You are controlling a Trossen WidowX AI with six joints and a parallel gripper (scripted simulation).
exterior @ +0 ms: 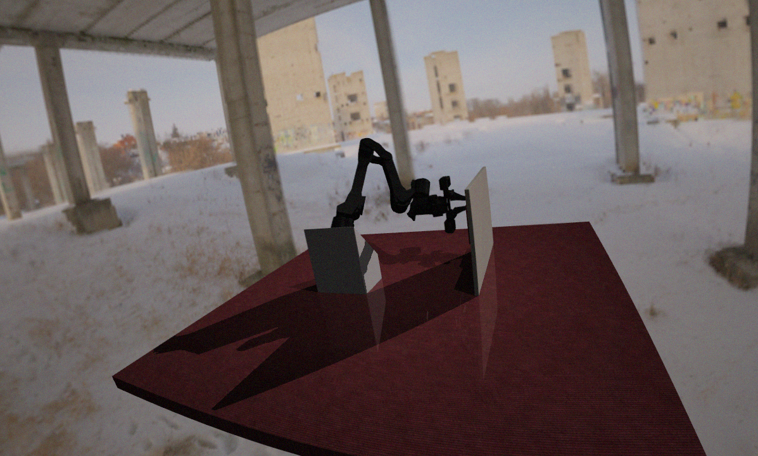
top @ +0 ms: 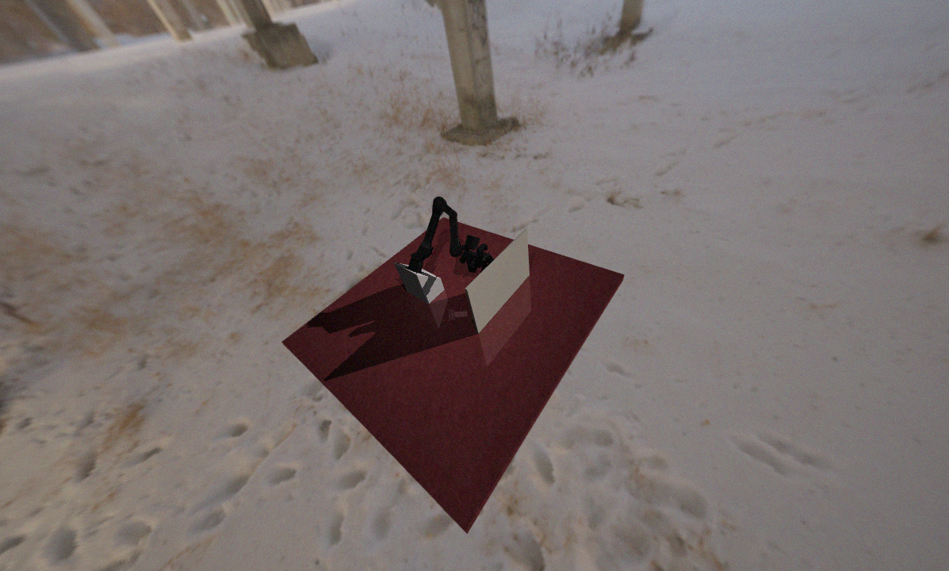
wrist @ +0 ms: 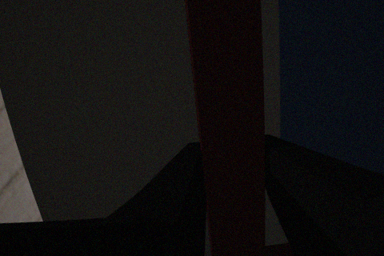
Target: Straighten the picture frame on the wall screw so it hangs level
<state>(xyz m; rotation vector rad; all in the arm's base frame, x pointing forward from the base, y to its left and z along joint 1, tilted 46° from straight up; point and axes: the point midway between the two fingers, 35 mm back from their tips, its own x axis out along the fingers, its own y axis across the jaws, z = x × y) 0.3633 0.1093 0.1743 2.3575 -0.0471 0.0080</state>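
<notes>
Now: the picture frame 5 cm below my gripper tip and 1 cm ahead of it. From my gripper tip the other things lie so: wall panel (6 cm below, 2 cm to the right, 2 cm ahead).
</notes>
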